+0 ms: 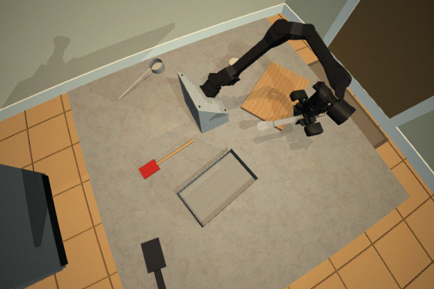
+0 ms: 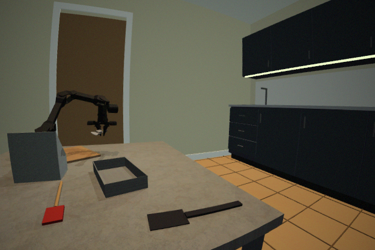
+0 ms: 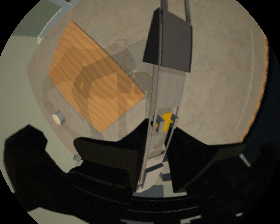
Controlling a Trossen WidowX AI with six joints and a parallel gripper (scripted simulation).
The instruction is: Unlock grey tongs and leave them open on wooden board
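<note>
The wooden board lies 20 cm behind my gripper tip, 13 cm below it and 11 cm to the left of it. From my gripper tip the other things lie so: cream cup 47 cm behind, 12 cm below, 3 cm to the left; red spatula 56 cm to the right, 20 cm behind, 13 cm below; roasting tin 41 cm to the right, 11 cm below, 4 cm ahead.
</note>
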